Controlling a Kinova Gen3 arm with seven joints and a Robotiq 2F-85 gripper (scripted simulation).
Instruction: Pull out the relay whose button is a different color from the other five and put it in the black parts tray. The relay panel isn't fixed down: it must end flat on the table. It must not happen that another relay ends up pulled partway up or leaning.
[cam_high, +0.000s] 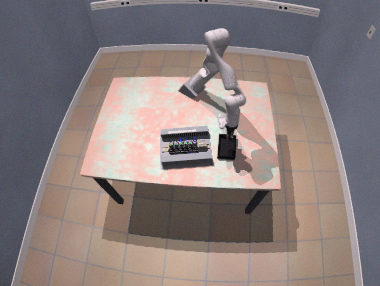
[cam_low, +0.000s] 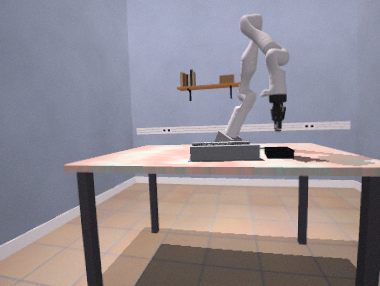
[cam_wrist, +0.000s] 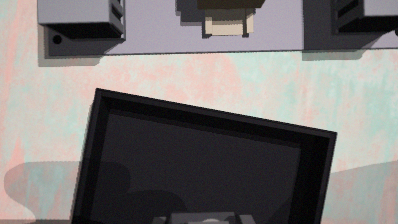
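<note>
Now: the black parts tray 12 cm below my hand. Round my hand: grey relay panel 25 cm to the right, 11 cm below, 8 cm ahead.
</note>
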